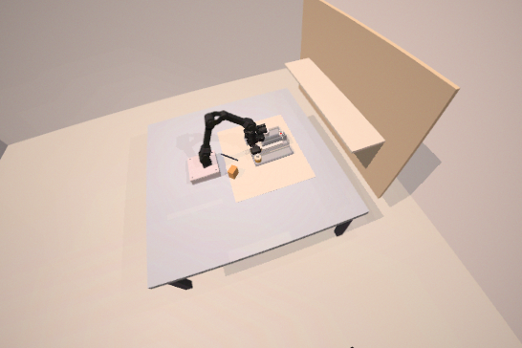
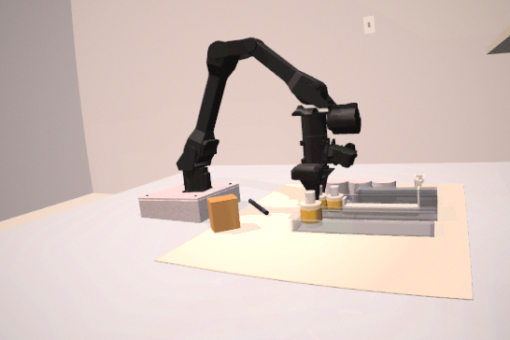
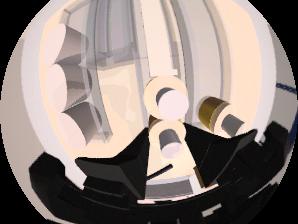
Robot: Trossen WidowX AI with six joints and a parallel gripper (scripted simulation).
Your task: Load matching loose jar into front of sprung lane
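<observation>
Now: the tan mat 50 mm ahead of my gripper tip, 30 mm below it and 20 mm to the right of it. Also, from my gripper tip: white pusher post: 150 mm ahead, 20 mm above, 10 mm to the left; then amber jar: 80 mm to the right, 10 mm above; then black pen: 170 mm behind, 60 mm to the left, 30 mm below.
</observation>
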